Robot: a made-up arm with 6 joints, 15 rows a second.
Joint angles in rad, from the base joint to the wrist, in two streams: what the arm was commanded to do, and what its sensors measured. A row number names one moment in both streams.
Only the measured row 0 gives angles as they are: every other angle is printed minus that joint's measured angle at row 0.
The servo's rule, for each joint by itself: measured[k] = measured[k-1] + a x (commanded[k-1-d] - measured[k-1]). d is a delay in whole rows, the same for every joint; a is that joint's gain. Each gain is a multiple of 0.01, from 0.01 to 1. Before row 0 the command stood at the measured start. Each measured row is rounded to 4 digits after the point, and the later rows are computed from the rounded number. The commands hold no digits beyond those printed.
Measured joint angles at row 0:
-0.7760, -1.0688, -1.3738, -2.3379, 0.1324, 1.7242
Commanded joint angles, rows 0 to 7:
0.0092, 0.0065, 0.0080, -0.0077, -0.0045, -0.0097
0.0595, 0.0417, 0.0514, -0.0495, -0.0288, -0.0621
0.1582, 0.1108, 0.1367, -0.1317, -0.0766, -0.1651
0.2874, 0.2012, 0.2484, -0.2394, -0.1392, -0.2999
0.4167, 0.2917, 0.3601, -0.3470, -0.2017, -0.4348
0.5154, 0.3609, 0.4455, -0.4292, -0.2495, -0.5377
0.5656, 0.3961, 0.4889, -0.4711, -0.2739, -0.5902
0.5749, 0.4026, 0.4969, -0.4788, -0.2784, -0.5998
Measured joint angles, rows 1 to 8:
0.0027, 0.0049, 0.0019, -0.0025, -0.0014, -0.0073
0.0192, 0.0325, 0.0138, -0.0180, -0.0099, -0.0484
0.0595, 0.0912, 0.0433, -0.0555, -0.0306, -0.1359
0.1256, 0.1737, 0.0925, -0.1162, -0.0643, -0.2589
0.2100, 0.2622, 0.1567, -0.1924, -0.1069, -0.3908
0.2986, 0.3362, 0.2260, -0.2705, -0.1511, -0.5010
0.3760, 0.3811, 0.2891, -0.3367, -0.1892, -0.5679
0.4337, 0.3972, 0.3390, -0.3836, -0.2169, -0.5918
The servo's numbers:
d 0
a 0.29 0.75 0.24 0.33 0.31 0.75

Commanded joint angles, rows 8 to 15:
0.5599, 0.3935, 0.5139, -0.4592, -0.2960, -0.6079
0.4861, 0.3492, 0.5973, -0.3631, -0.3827, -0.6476
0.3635, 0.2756, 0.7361, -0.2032, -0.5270, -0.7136
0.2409, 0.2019, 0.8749, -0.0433, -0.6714, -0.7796
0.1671, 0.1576, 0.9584, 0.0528, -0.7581, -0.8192
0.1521, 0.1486, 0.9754, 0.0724, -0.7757, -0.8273
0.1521, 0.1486, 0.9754, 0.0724, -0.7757, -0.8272
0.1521, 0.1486, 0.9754, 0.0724, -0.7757, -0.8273
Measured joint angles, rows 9 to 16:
0.4703, 0.3944, 0.3810, -0.4085, -0.2414, -0.6039
0.4749, 0.3605, 0.4329, -0.3935, -0.2852, -0.6367
0.4426, 0.2968, 0.5057, -0.3307, -0.3602, -0.6944
0.3841, 0.2256, 0.5943, -0.2359, -0.4567, -0.7583
0.3212, 0.1746, 0.6817, -0.1406, -0.5501, -0.8040
0.2722, 0.1551, 0.7522, -0.0703, -0.6200, -0.8215
0.2374, 0.1502, 0.8058, -0.0232, -0.6683, -0.8258
0.2127, 0.1490, 0.8465, 0.0083, -0.7016, -0.8269

